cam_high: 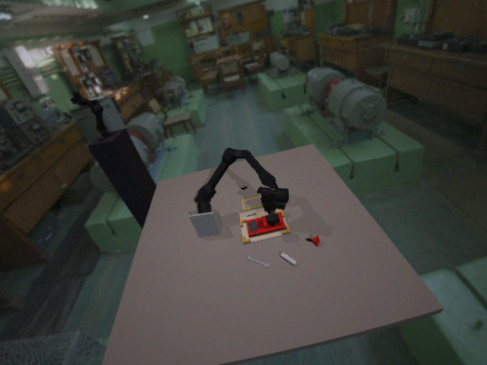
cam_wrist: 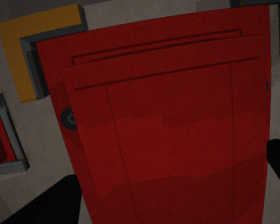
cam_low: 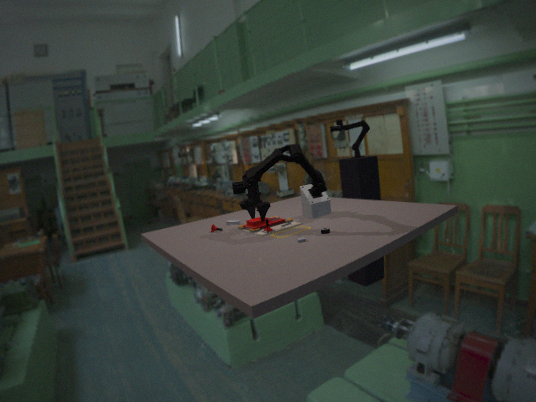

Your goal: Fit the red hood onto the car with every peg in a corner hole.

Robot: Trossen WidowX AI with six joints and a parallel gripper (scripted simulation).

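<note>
The red hood lies right at my gripper tip. The rest, counted from my gripper tip: grey wrench 220 mm to the right, 90 mm behind, 40 mm below.
</note>
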